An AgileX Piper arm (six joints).
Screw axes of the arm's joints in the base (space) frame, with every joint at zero. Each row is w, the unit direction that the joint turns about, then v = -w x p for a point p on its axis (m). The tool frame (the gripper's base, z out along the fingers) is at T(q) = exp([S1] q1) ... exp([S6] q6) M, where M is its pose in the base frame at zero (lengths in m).
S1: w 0 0 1 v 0 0 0
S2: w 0 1 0 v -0.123 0 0
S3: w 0 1 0 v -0.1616 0 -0.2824
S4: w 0.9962 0 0.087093 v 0 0.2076 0
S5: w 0 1 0 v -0.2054 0 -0.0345
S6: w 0.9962 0 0.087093 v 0 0.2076 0
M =
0.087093 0 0.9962 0.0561
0 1 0 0
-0.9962 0 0.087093 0.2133
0 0 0 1
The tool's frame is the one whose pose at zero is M.
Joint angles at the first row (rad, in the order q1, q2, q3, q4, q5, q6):
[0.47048, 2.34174, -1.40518, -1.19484, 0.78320, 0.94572]
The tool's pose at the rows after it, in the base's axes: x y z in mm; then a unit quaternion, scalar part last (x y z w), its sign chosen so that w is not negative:
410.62 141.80 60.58 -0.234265 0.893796 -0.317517 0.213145
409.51 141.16 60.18 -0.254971 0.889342 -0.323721 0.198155
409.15 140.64 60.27 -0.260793 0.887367 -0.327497 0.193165
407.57 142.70 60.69 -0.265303 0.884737 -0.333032 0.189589
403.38 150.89 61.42 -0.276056 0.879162 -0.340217 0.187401
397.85 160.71 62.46 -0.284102 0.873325 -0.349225 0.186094
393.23 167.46 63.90 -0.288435 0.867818 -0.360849 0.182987
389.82 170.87 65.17 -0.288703 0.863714 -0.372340 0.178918
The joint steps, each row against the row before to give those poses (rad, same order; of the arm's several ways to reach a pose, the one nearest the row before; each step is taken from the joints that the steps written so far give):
[0.00001, 0.00000, -0.00002, 0.01644, 0.00788, -0.08234]
[-0.00001, 0.00001, -0.00002, 0.01699, 0.00844, -0.06318]
[0.00000, 0.00000, 0.00003, 0.00309, 0.00663, -0.01822]
[0.00777, -0.00003, 0.00003, 0.00117, 0.01401, -0.00915]
[0.02436, 0.00002, -0.00003, 0.00001, 0.02137, -0.00908]
[0.03024, 0.00000, 0.00000, 0.00000, 0.02912, -0.00068]
[0.02350, 0.00001, -0.00083, -0.00001, 0.03393, -0.00180]
[0.01498, 0.00000, -0.00001, 0.00001, 0.03187, -0.00002]

